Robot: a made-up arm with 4 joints.
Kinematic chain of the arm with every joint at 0, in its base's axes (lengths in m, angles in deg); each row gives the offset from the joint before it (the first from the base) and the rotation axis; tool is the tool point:
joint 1: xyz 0 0 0.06 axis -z
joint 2: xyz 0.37 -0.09 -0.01 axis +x
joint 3: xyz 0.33 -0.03 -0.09 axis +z
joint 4: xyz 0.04 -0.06 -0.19 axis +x
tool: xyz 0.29 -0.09 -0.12
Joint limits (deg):
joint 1: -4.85..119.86
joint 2: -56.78..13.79
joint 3: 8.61..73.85
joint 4: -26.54..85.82
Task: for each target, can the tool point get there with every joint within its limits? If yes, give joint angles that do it. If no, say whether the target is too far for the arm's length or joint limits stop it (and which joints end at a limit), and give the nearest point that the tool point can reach.
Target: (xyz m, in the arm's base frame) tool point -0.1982 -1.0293 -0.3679
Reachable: yes | joints 90.02 -19.47 22.65 35.16
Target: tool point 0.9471 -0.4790 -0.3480
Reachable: yes | joints 13.67 -31.11 36.99 14.91
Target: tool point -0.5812 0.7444 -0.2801
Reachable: no: joint limits stop it (at a limit: joint 1, joint 2, joint 3, joint 4) | nearest point -0.5781 -0.5223 -0.4098 | short by 1.273 m
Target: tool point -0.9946 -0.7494 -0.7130
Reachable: no: too far | nearest point -0.7439 -0.6779 -0.3656 | short by 0.434 m
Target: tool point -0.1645 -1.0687 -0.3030
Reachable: yes | joints 80.42 -41.58 23.69 36.71
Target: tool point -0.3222 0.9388 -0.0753
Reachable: no: joint limits stop it (at a limit: joint 1, joint 2, joint 3, joint 4) | nearest point 0.7133 0.3549 -0.2457 | short by 1.201 m
